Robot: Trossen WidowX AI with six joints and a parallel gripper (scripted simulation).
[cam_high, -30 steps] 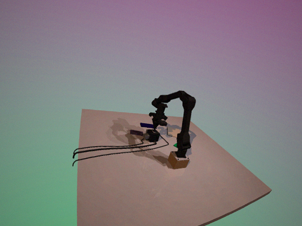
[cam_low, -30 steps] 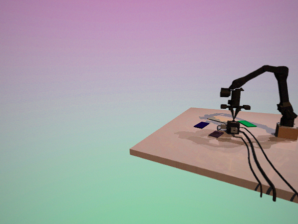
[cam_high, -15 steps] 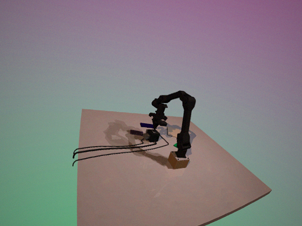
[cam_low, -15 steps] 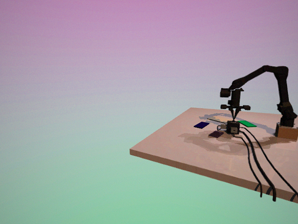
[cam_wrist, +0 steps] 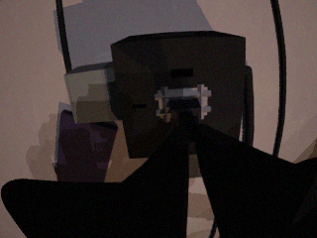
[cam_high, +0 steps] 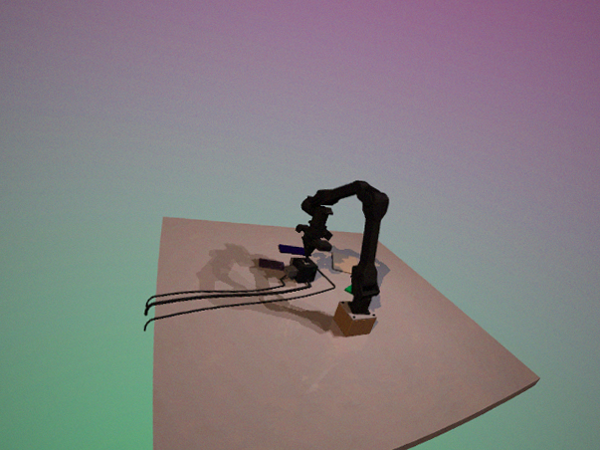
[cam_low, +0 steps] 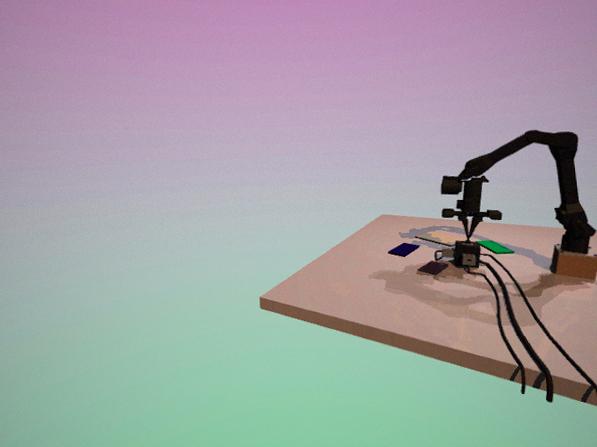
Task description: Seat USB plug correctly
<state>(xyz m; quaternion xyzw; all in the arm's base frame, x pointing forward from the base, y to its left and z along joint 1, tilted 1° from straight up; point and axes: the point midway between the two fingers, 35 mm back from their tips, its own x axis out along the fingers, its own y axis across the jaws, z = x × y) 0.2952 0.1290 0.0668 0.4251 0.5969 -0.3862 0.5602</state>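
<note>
Now: the usb plug 20 mm below my gripper tip. Also, from my gripper tip: beige pad 270 mm to the right, 180 mm ahead, 100 mm below; then green card 260 mm to the right, 100 mm below, 40 mm behind; then dark blue card 250 mm ahead, 100 mm below, 20 mm to the right.
</note>
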